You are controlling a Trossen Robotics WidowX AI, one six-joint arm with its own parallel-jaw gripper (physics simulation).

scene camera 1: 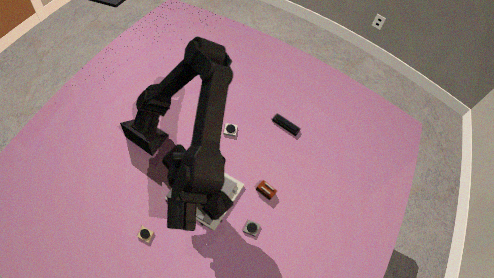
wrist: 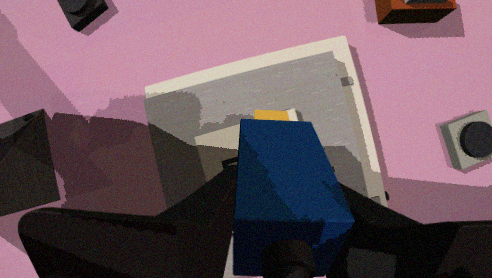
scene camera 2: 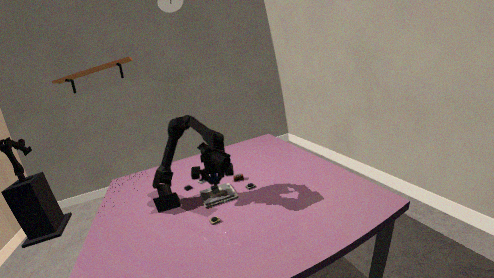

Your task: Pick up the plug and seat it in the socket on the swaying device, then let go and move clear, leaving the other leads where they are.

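The blue plug [wrist: 282, 170] is held between the fingers of my gripper [wrist: 270, 175] [scene camera 2: 215, 181], with a dark round stub on its near end. In the wrist view it is tilted and lies over the middle of the device. The device [scene camera 1: 236, 188] [scene camera 2: 223, 201] [wrist: 300, 75] is a pale tray with a grey top, partly hidden under the arm in scene camera 1. A yellow patch [wrist: 271, 115] with a pale raised piece beside it shows just past the plug's far end. The plug hides the socket, so I cannot tell how far it is inserted.
An orange block [scene camera 1: 266, 189] [scene camera 2: 238, 177] [wrist: 416, 14] and a grey block with a black disc [scene camera 1: 252, 228] [wrist: 459, 145] stand beside the device. A cream block [scene camera 1: 145, 234] [scene camera 2: 215, 220], a white block [scene camera 1: 230, 129], a black bar [scene camera 1: 286, 124] and a small black block [wrist: 82, 12] lie around.
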